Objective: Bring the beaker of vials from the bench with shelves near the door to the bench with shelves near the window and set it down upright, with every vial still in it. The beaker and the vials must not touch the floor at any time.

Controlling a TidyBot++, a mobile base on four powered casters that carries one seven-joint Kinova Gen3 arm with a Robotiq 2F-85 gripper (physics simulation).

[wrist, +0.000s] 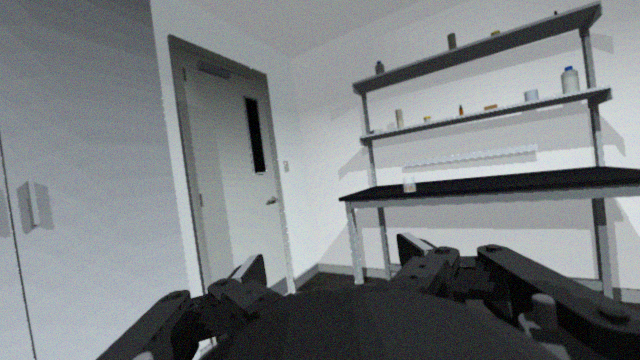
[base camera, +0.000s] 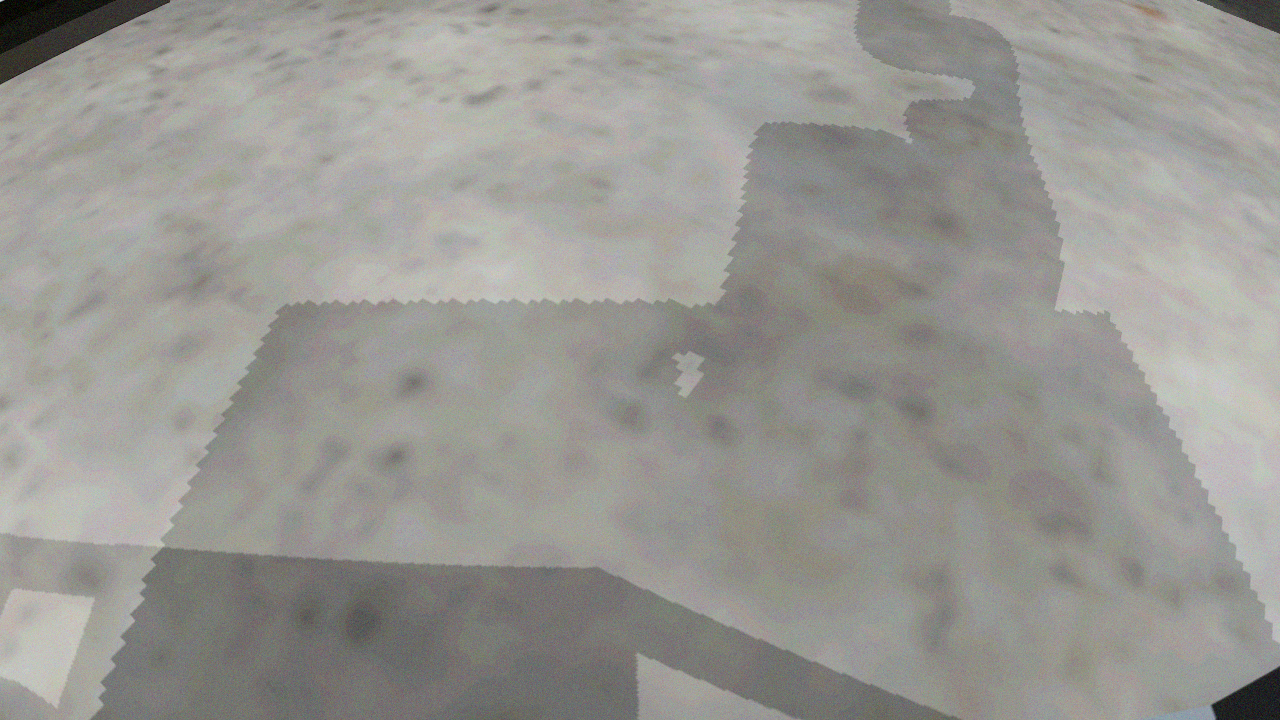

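A small clear beaker with pale, orange-tinted contents (wrist: 409, 185) stands upright on the black top of the bench with shelves (wrist: 480, 184), near that bench's left end, in the wrist view. The single vials are too small to tell apart. The door (wrist: 227, 170) is to the left of this bench. My gripper (wrist: 331, 259) is open, with its fingertips wide apart low in the wrist view and nothing between them. The beaker is well beyond the fingers, higher in the view and a little to the right of them. The bench near the window does not show.
Bottles and small containers stand on the upper shelf (wrist: 480, 51) and lower shelf (wrist: 495, 114) above the bench. A tall grey cabinet (wrist: 90, 150) fills the left of the wrist view. The speckled floor (base camera: 447, 197) carries shadows in the base camera view.
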